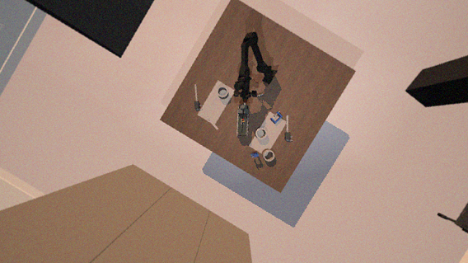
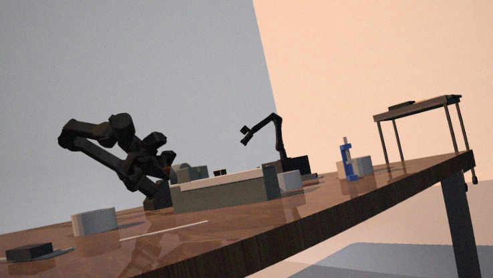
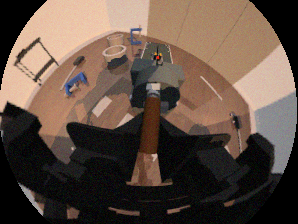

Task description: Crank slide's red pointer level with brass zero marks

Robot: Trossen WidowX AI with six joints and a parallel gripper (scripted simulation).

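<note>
The red pointer lies 13 cm ahead of my gripper tip, 8 cm to the left of it and 1 cm below it. The rest, counted from my gripper tip: crank handle 3 cm above, 1 cm to the right, 1 cm behind; thin white rod 32 cm ahead, 12 cm to the right, 9 cm below.
</note>
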